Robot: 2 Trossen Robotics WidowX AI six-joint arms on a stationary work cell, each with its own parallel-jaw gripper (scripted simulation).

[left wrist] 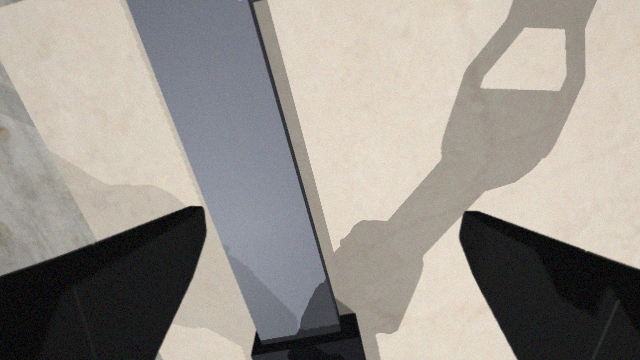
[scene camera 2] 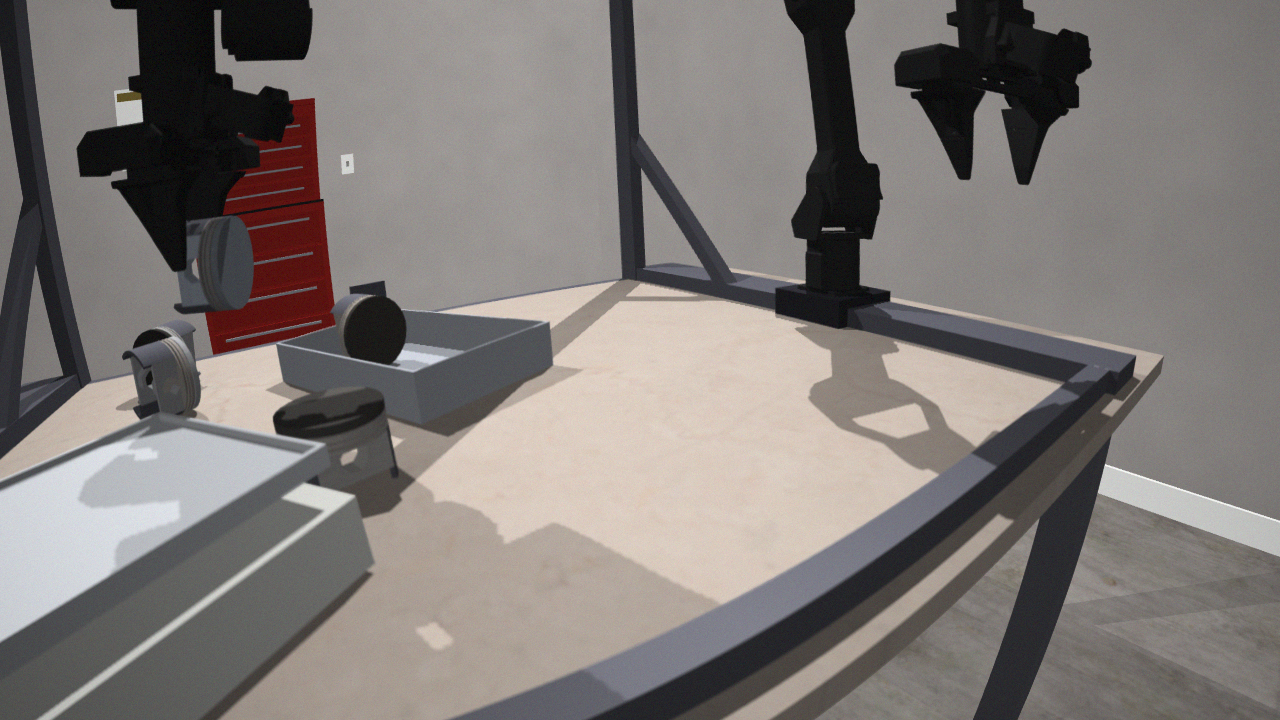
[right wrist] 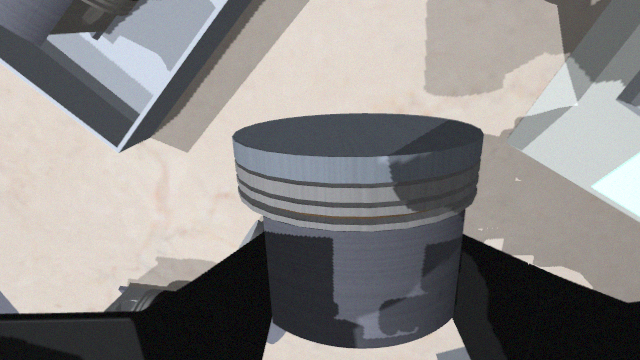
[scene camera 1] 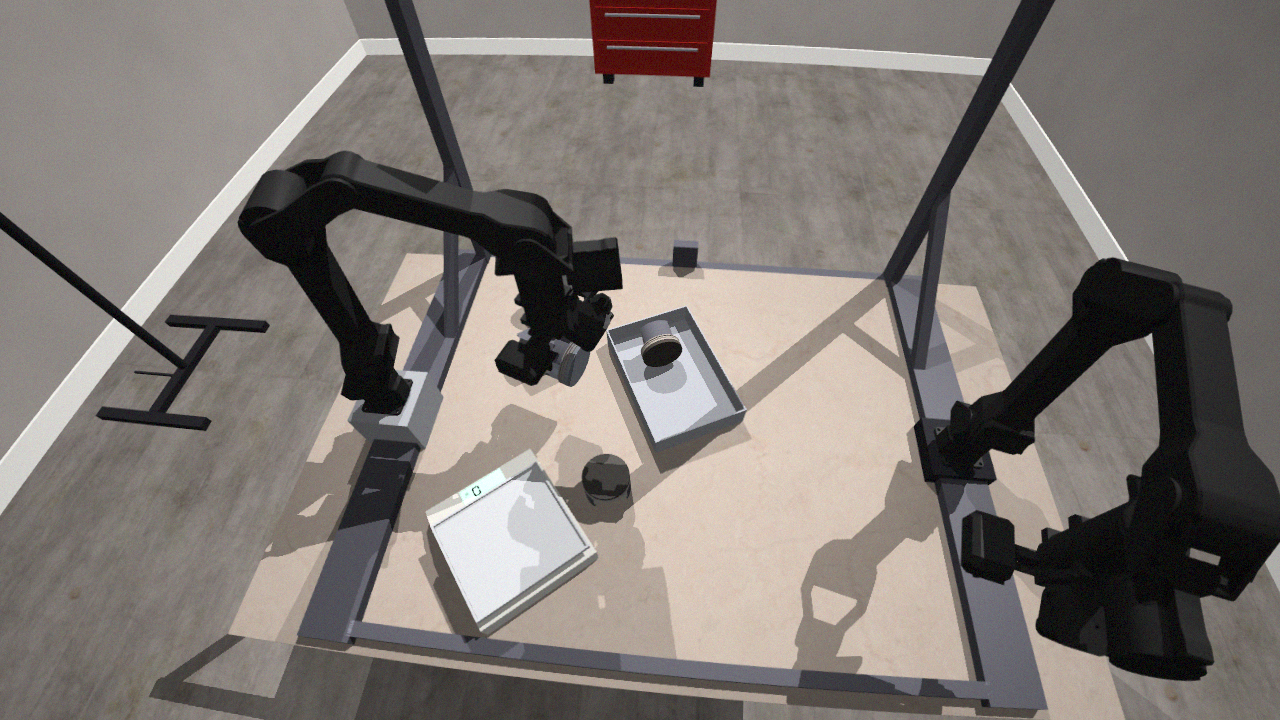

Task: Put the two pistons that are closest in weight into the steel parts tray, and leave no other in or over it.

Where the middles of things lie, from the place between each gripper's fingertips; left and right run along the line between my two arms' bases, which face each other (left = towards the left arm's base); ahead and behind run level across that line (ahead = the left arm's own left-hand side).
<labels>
Now: right hand 6 cm past the steel parts tray (scene camera 2: 507, 350), 18 cm to the right of it and 16 cm above it. Also, from my right hand: scale pan (scene camera 2: 94, 525) 25 cm ahead, 4 cm to the right, 12 cm below; then scale (scene camera 2: 190, 637) 25 cm ahead, 4 cm to the right, 14 cm below.
I see the steel parts tray 40 cm to the right of my left hand, 35 cm behind it and 19 cm below it. Round my left hand: scale pan (61 cm to the right, 15 cm below, 4 cm behind); scale (62 cm to the right, 16 cm below, 5 cm behind).
</labels>
